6 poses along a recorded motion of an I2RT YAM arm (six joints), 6.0 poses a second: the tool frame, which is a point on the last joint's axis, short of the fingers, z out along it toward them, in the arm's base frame.
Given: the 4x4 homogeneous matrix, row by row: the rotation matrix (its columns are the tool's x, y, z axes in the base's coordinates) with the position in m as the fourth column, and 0 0 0 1 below. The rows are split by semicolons.
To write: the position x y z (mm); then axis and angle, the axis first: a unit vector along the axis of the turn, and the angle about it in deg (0 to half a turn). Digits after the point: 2 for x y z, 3 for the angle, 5 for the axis. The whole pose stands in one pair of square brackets.
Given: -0.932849 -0.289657 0.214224 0.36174; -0.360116 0.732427 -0.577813 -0.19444; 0.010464 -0.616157 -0.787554 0.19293; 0 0 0 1
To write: [361.74 -194.44 192.93 -0.17510 0.93049 -0.32176 173.714]
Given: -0.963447 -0.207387 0.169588 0.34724; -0.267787 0.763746 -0.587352 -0.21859; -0.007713 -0.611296 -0.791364 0.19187; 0 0 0 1
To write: [347.24 -218.59 191.87 -0.12680 0.93894 -0.31986 174.582]
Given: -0.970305 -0.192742 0.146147 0.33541; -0.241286 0.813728 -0.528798 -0.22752; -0.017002 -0.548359 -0.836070 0.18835; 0 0 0 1
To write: [335.41 -227.52 188.35 -0.11416 0.95220 -0.28333 175.085]
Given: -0.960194 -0.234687 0.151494 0.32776; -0.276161 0.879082 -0.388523 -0.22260; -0.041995 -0.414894 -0.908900 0.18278; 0 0 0 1
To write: [327.76 -222.60 182.78 -0.13210 0.96922 -0.20775 174.271]
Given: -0.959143 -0.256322 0.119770 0.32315; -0.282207 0.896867 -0.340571 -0.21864; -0.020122 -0.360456 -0.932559 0.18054; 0 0 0 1
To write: [323.15 -218.64 180.54 -0.13843 0.97384 -0.18020 175.881]
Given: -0.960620 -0.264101 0.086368 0.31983; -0.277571 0.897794 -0.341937 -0.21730; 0.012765 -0.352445 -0.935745 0.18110; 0 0 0 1
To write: [319.83 -217.30 181.10 -0.13907 0.97410 -0.17827 177.835]
